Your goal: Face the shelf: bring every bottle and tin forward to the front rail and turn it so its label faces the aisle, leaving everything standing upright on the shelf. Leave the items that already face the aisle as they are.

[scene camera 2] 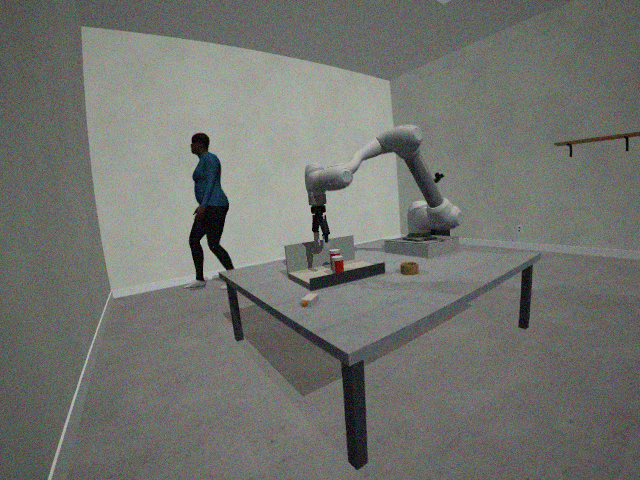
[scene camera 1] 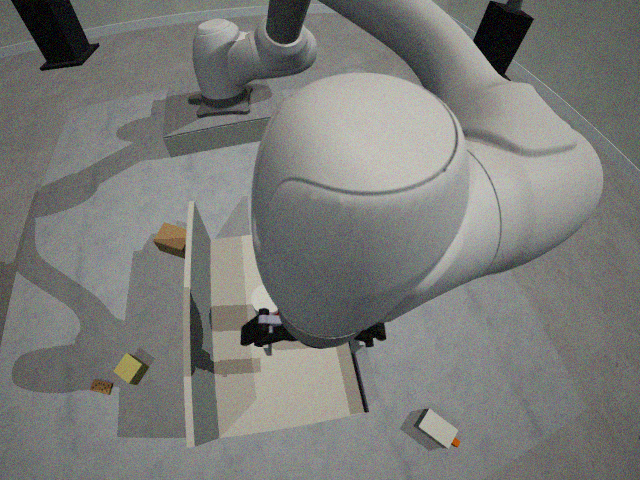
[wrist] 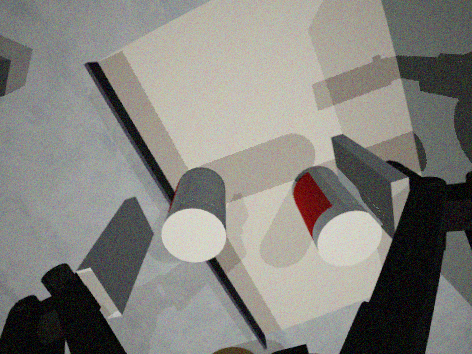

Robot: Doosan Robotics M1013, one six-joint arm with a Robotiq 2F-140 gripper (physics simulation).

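Where they show: gripper, between the fingertips: [scene camera 2: 321, 247] [wrist: 237, 188]; arm's base, origin of its link: [scene camera 2: 419, 239] [scene camera 1: 225, 102].
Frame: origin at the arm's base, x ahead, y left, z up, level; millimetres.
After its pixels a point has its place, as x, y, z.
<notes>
Two upright grey tins with white tops and red labels stand on the cream shelf [scene camera 1: 305, 395] @(923, 219, -56) [wrist: 225, 100] @(885, 224, -56). The front tin [scene camera 2: 338, 265] @(804, 315, 3) [wrist: 195, 230] @(802, 284, 43) is close to the dark front rail [scene camera 1: 360, 382] @(910, 329, -31) [scene camera 2: 351, 275] @(736, 317, -60) [wrist: 132, 127] @(894, 328, -47); its red label shows toward the aisle in scene camera 2. The rear tin [scene camera 1: 262, 298] @(748, 148, 53) [scene camera 2: 334, 252] @(761, 183, 45) [wrist: 345, 232] @(758, 159, 53) stands farther back, with red on its rail-facing side; its exact turn is unclear. My gripper [scene camera 1: 318, 339] @(850, 229, 93) [scene camera 2: 321, 241] @(850, 229, 93) [wrist: 237, 188] @(850, 229, 93) is open above the shelf, its fingers apart on either side of both tins in the wrist view. The arm hides part of the shelf in scene camera 1.
The shelf's tall back panel [scene camera 1: 205, 408] @(940, 41, 27) [scene camera 2: 346, 244] @(597, 10, 48) rises behind. A white box with an orange end [scene camera 1: 436, 427] @(1026, 485, -63) [scene camera 2: 310, 298] @(1034, 512, -63) lies in front; a tan ring [scene camera 2: 409, 268] @(446, 422, -55) is beside the shelf. A brown box [scene camera 1: 170, 239] @(545, -97, -41), yellow block [scene camera 1: 130, 368] @(859, -151, -53) and speckled block [scene camera 1: 101, 386] @(895, -232, -84) lie behind the panel.
</notes>
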